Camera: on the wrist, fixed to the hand. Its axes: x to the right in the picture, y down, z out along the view.
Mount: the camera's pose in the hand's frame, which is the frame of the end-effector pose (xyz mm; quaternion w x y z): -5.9 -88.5 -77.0 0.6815 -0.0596 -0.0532 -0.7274
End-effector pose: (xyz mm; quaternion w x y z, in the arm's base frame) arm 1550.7 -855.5 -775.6 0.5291 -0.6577 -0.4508 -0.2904
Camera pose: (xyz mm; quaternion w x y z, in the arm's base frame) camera 1475.8 -927.9 -721.3 0.0862 -0.1673 -0.7965 -0.5747
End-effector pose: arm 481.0 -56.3 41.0 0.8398 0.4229 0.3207 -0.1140
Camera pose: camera 401.5 -51.0 -45.3 0.5317 -0.0012 0.4883 -0.6920
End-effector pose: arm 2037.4 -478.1 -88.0 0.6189 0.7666 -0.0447 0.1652
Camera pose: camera 2040.8 -384.4 -158.7 0.5853 0.5269 0.4844 -0.3811
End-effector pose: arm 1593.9 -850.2 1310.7 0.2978 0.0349 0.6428 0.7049
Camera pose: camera 1598.7 -921.5 1217.4 0.7520 -0.4241 0.4056 0.3002
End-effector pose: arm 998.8 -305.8 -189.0 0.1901 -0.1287 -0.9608 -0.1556
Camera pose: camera 1002.0 -415.0 -145.8 0.0424 -0.5916 0.7492 0.2947
